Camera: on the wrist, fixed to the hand. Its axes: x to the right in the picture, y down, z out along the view.
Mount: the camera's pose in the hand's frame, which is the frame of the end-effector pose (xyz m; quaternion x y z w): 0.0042 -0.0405 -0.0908 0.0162 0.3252 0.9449 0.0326
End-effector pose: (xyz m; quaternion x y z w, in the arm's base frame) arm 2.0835 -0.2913 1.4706 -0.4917 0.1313 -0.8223 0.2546
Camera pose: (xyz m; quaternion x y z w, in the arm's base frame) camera 1.9907 -0.2629 1.4488 0.3796 0.5384 0.0517 0.7506
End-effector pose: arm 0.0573 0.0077 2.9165 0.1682 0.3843 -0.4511 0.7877
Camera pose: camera -0.0167 0.0391 2.8578 0.5281 0.1025 0.7781 0.3242
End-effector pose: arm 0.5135 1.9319 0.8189 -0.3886 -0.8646 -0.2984 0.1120
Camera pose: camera 0.4773 1.8586 0.8757 -0.7308 0.3706 -0.0163 0.5731
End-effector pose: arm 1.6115 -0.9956 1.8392 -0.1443 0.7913 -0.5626 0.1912
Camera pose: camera 1.5661 -0.9348 1.9036 0.9291 0.2152 0.1026 0.2828
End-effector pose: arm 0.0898 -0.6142 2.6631 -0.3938 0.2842 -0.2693 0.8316
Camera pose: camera 0.0215 -0.6847 2.6468 0.3568 0.6475 0.6444 0.1955
